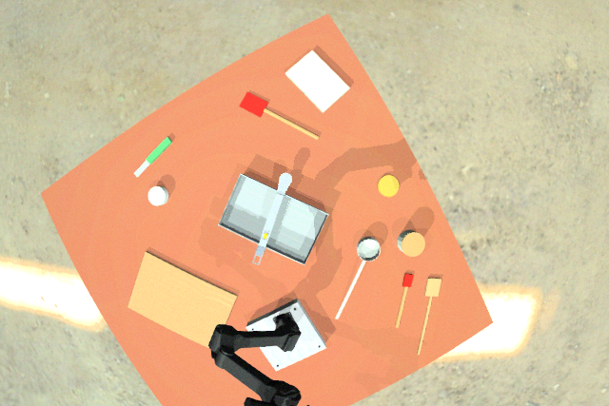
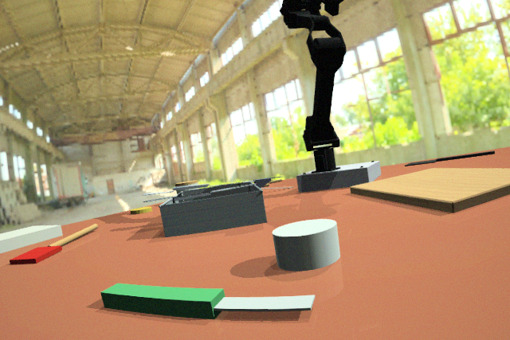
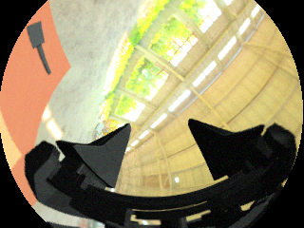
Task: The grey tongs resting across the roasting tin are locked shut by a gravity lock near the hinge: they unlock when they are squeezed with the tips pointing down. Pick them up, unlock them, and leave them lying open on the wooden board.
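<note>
Now: gripper tip 51 cm short of the roasting tin, 20 cm to the left of it and 59 cm above it. Round my gripper tip: green-white tool 86 cm ahead, 12 cm to the left, 62 cm below; then yellow disc 46 cm ahead, 59 cm to the right, 61 cm below; then wooden board 36 cm ahead, 23 cm to the left, 61 cm below.
</note>
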